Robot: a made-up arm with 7 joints.
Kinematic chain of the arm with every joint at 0, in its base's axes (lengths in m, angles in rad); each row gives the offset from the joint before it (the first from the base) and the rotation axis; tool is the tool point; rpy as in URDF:
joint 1: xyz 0 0 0.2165 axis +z
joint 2: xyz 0 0 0 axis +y
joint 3: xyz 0 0 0.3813 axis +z
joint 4: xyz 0.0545 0 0 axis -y
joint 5: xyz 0.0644 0 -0.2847 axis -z
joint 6: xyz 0 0 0 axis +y
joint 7: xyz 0.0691 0 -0.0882 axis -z
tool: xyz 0 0 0 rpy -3.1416 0 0
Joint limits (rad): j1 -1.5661..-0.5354 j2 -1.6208..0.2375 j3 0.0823..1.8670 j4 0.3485..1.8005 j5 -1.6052..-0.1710 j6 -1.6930..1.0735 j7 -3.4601..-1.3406
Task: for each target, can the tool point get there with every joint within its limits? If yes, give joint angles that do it. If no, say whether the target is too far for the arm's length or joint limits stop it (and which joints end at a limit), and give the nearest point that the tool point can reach.
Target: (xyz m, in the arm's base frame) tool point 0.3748 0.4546 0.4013
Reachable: yes | joints -1.4208 -1.4161 1.2849 1.4906 -1.0776 0.5972 -1.8147
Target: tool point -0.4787 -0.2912 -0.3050
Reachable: no: joint limits stop it (at a limit: joint 1, joint 2, joint 3, joint 4, joint 6) | nearest point -0.0230 -0.2477 0.1951 | short by 0.678 m
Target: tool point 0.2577 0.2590 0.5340
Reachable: yes | joints -0.7653 -0.4267 1.0636 0.8158 -0.5504 -0.7106 -3.1108
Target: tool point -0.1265 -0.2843 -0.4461
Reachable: no: joint limits stop it (at a limit: joint 1, joint 2, joint 3, joint 4) | nearest point -0.0028 -0.2443 0.1889 | short by 0.648 m
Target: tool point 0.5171 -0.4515 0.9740
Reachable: no: too far | nearest point 0.3596 -0.3140 0.7433 | short by 0.311 m
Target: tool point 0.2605 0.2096 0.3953
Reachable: yes | joints -0.6698 -0.2067 0.9743 0.6547 -1.3573 -0.3475 -2.3790
